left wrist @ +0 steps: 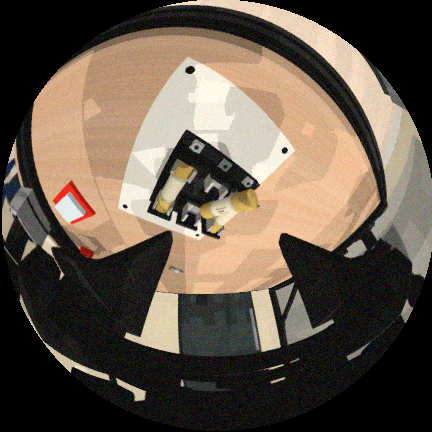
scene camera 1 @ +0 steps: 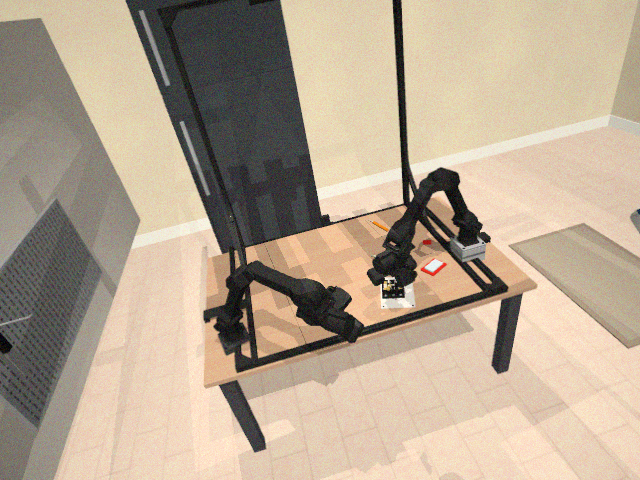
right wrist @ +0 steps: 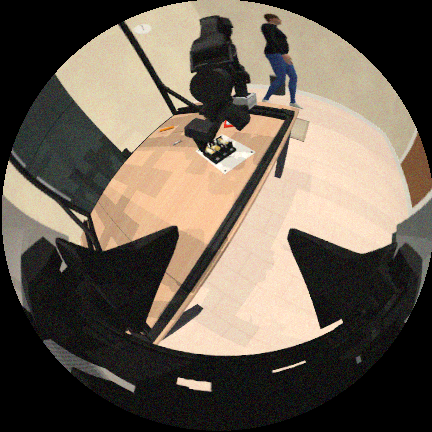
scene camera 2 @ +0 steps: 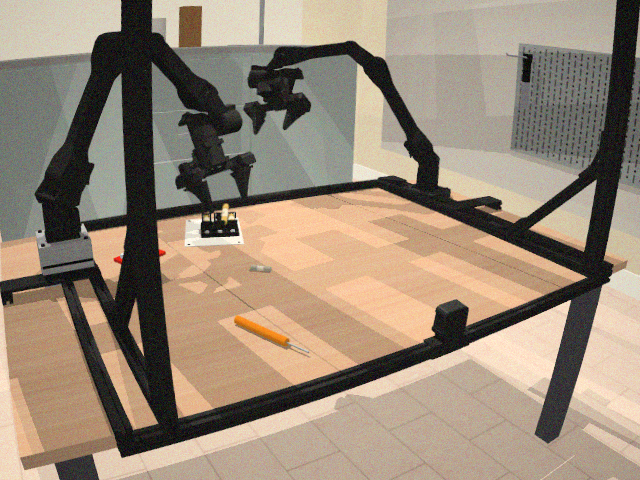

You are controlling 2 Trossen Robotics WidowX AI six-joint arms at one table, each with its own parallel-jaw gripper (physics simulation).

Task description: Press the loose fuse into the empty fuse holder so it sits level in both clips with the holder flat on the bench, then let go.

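Pixels of known places: left gripper, fingertip midpoint: point(left wrist: 227, 237) point(scene camera 1: 386, 280) point(right wrist: 208, 142) point(scene camera 2: 229, 206); right gripper, fingertip midpoint: point(right wrist: 234, 232) point(scene camera 2: 269, 131); left arm's base at its link origin: point(scene camera 1: 467, 240) point(right wrist: 241, 94) point(scene camera 2: 62, 235); right arm's base at its link origin: point(left wrist: 364, 232) point(scene camera 1: 233, 335) point(scene camera 2: 426, 187).
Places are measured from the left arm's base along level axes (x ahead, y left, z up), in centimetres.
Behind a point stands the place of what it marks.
Observation:
The black fuse holder point(scene camera 1: 393, 292) {x 36.3, y 10.8, z -5.4 cm} point(scene camera 2: 219, 228) {x 34.4, y 5.2, z -5.9 cm} point(left wrist: 210, 156) {x 35.2, y 11.4, z -6.6 cm} sits on a white plate point(scene camera 1: 405, 303) {x 33.7, y 15.7, z -7.6 cm} point(scene camera 2: 193, 237) {x 28.9, y 6.7, z -7.5 cm} point(left wrist: 165, 115) {x 31.0, y 13.7, z -7.5 cm}. In the left wrist view a cream fuse with brass caps point(left wrist: 174, 189) {x 33.0, y 9.0, z -4.5 cm} lies in its left bay, and the middle bay's clips point(left wrist: 215, 186) {x 36.3, y 9.1, z -5.9 cm} are bare. The loose fuse point(scene camera 2: 225, 212) {x 37.1, y 8.3, z -3.6 cm} point(left wrist: 225, 206) {x 36.9, y 9.1, z -3.4 cm} lies slanted across the right side, one end raised, over another fuse point(left wrist: 218, 221) {x 37.4, y 6.2, z -4.6 cm} in the right bay. My left gripper point(scene camera 2: 226, 203) {x 37.6, y 7.1, z -2.1 cm} point(left wrist: 227, 237) {x 37.6, y 7.1, z -2.1 cm} is open and empty, close above the holder. My right gripper point(scene camera 2: 271, 130) {x 58.4, y 29.6, z 9.4 cm} point(right wrist: 234, 232) {x 58.4, y 29.6, z 9.4 cm} is open and empty, high and away from the holder.
An orange screwdriver point(scene camera 1: 380, 226) {x 24.3, y -35.4, z -6.8 cm} point(scene camera 2: 261, 330) {x 23.8, y -36.8, z -6.6 cm} and a small grey cylinder point(scene camera 2: 260, 268) {x 34.0, y -15.6, z -7.0 cm} point(left wrist: 175, 269) {x 34.2, y -14.7, z -7.1 cm} lie on the table. A red-edged tray point(scene camera 1: 424, 270) {x 19.7, y 2.1, z -7.1 cm} and a red block point(scene camera 1: 427, 241) {x 10.6, y -13.9, z -6.0 cm} point(left wrist: 86, 252) {x 11.3, y -13.7, z -6.4 cm} lie near my left arm's base. Black rails edge the table.

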